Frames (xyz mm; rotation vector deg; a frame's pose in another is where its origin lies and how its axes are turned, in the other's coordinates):
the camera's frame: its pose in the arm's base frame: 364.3 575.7 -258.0 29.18 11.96 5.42
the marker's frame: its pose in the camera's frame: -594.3 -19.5 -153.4 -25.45 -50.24 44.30
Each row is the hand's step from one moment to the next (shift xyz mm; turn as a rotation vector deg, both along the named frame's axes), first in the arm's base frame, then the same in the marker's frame.
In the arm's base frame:
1: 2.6 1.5 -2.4 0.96 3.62 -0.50
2: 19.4 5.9 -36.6 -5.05 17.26 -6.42
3: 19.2 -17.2 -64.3 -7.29 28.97 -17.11
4: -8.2 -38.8 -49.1 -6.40 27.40 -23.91
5: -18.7 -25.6 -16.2 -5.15 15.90 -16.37
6: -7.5 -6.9 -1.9 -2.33 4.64 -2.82
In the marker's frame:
1: 0.2 0.1 -3.8 1.79 2.45 -2.25
2: -15.1 -0.9 -39.0 0.96 17.77 -6.93
3: -46.7 -15.4 -48.8 -2.52 30.08 -16.56
4: -58.6 -19.5 -12.9 -7.88 29.30 -21.04
5: -33.0 -7.6 11.0 -7.11 18.19 -12.88
6: -8.2 -1.0 6.2 -1.02 5.49 -1.93

